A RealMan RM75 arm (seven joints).
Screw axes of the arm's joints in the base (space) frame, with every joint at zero. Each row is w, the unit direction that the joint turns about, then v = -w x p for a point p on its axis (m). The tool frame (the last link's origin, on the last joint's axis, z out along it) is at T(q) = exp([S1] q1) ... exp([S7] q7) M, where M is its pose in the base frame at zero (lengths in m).
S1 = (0, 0, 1, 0, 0, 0)
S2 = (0, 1, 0, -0.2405, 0, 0)
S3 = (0, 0, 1, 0, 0, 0)
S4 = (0, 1, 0, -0.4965, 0, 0)
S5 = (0, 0, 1, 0, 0, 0)
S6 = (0, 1, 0, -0.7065, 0, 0)
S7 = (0, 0, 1, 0, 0, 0)
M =
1 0 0 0
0 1 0 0
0 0 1 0.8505
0 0 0 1
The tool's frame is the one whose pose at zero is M.
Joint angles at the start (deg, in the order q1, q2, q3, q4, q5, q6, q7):
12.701 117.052 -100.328 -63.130 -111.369 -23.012 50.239
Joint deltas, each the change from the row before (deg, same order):
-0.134 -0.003 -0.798 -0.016 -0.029 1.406 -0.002
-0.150 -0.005 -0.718 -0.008 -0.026 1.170 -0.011
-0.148 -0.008 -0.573 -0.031 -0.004 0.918 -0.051
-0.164 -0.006 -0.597 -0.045 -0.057 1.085 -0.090
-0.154 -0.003 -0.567 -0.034 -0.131 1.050 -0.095
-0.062 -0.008 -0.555 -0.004 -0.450 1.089 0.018
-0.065 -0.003 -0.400 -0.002 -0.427 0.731 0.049
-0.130 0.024 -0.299 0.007 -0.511 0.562 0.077
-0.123 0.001 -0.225 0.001 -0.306 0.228 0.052
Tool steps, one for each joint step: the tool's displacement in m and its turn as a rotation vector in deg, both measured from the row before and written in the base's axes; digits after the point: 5 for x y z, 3 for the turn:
-0.00036 -0.00002 -0.00087 0.703 -0.368 0.270
-0.00015 -0.00036 -0.00094 0.536 -0.323 0.218
-0.00010 -0.00042 -0.00071 0.420 -0.264 0.193
-0.00008 -0.00027 -0.00047 0.559 -0.356 0.252
-0.00001 -0.00027 -0.00043 0.536 -0.413 0.274
-0.00016 0.00015 -0.00031 0.550 -0.629 0.397
0.00003 -0.00010 -0.00033 0.335 -0.505 0.290
0.00053 -0.00048 -0.00037 0.240 -0.495 0.188
0.00054 -0.00076 -0.00055 0.000 -0.300 0.085

